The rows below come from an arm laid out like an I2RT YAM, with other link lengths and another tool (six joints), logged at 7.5 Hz.
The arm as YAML. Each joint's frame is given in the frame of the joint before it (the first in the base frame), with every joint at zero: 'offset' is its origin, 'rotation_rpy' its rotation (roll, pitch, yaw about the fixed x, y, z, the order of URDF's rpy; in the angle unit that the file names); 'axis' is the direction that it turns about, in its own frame. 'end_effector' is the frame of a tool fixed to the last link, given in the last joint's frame.
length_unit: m
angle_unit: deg
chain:
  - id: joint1
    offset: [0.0, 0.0, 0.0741]
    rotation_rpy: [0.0, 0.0, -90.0]
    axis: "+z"
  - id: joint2
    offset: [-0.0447, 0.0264, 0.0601]
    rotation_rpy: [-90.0, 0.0, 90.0]
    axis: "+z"
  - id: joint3
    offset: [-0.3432, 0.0, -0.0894]
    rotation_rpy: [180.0, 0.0, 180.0]
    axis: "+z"
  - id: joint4
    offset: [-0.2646, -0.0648, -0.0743]
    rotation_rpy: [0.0, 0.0, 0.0]
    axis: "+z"
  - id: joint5
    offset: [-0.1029, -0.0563, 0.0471]
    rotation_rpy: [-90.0, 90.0, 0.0]
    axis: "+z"
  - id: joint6
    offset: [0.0, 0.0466, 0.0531]
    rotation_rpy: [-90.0, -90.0, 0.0]
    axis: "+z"
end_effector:
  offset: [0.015, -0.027, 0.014]
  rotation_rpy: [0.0, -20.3, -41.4]
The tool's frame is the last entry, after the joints.
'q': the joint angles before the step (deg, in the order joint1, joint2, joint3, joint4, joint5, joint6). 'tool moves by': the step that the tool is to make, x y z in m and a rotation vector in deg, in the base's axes. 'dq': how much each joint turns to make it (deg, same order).
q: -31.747, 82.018, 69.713, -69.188, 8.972, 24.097
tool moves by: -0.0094, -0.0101, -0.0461, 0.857, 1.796, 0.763
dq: -2.786, 0.940, -8.997, 8.518, -0.220, -3.594
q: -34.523, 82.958, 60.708, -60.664, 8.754, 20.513
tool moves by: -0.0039, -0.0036, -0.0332, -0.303, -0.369, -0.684
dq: -1.137, 0.906, -6.384, 7.836, -0.023, -0.459
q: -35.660, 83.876, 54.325, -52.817, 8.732, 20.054
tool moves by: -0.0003, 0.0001, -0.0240, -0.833, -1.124, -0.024
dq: -0.017, 0.669, -4.766, 6.833, 0.022, 0.004
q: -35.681, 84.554, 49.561, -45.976, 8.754, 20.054
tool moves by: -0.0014, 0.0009, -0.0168, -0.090, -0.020, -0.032
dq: -0.006, 0.938, -3.027, 4.032, 0.065, 0.016
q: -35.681, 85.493, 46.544, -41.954, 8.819, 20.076
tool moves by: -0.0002, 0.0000, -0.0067, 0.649, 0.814, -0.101
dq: -0.042, 1.050, -0.597, 0.597, -0.043, 0.066
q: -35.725, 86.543, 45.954, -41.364, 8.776, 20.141
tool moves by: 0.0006, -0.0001, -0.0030, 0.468, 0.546, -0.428
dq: 0.019, 0.757, 0.006, -0.035, -0.001, 0.456
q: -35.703, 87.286, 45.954, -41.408, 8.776, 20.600
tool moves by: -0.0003, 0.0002, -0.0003, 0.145, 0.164, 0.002
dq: -0.007, 0.069, -0.004, -0.143, -0.023, -0.007
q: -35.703, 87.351, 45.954, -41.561, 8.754, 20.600
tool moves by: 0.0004, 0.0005, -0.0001, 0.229, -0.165, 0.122
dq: 0.082, -0.013, -0.003, -0.009, -0.285, -0.005
